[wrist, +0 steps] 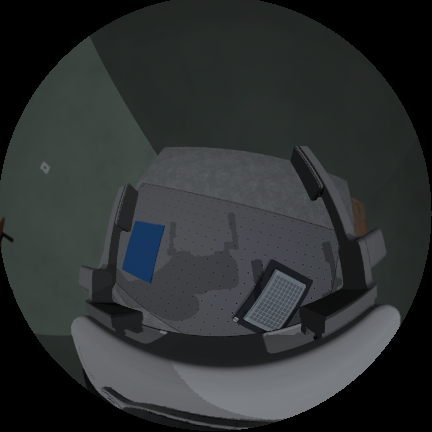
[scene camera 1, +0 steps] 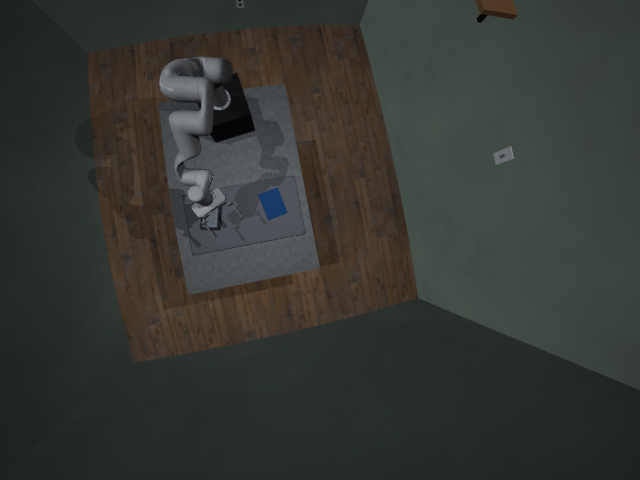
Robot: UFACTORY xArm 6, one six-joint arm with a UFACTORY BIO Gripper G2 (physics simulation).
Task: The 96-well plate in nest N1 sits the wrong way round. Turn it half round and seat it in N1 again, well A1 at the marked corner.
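Note:
The pale 96-well plate (scene camera 1: 212, 219) (wrist: 276, 300) sits inside a dark rectangular nest (wrist: 254, 295) on the perforated board. It lies flat in the frame. A small light mark (wrist: 235, 319) shows at the nest's left lower corner in the wrist view. Well A1 and any lettering are too small to make out. My gripper (scene camera 1: 226, 224) (wrist: 217, 190) is open wide and empty. It hangs above the board beside the plate. In the wrist view the plate lies low and right, near the base of the right finger; in the scene view the gripper partly covers it.
A blue rectangle (scene camera 1: 272, 203) (wrist: 143, 251) lies on the perforated board (scene camera 1: 248, 241) (wrist: 200, 200), at the end away from the nest. The board lies on a grey table top (scene camera 1: 248, 269) (wrist: 210, 165). The black arm base (scene camera 1: 235, 126) stands at the back.

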